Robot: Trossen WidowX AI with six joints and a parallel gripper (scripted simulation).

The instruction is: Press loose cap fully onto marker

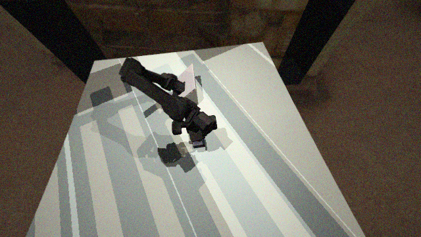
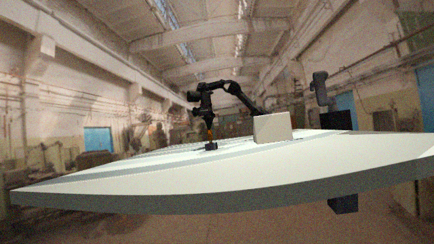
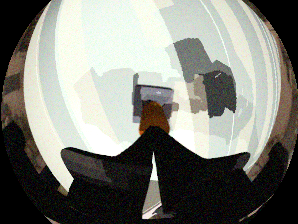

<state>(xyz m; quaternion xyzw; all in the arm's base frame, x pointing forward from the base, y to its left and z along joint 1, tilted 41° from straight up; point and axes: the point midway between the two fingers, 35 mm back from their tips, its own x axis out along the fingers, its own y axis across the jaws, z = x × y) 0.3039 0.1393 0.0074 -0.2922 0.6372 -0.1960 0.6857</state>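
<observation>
Right now my gripper tip is 3 cm above the orange cap. From my gripper tip the other things lie so: holder block: 9 cm below.
</observation>
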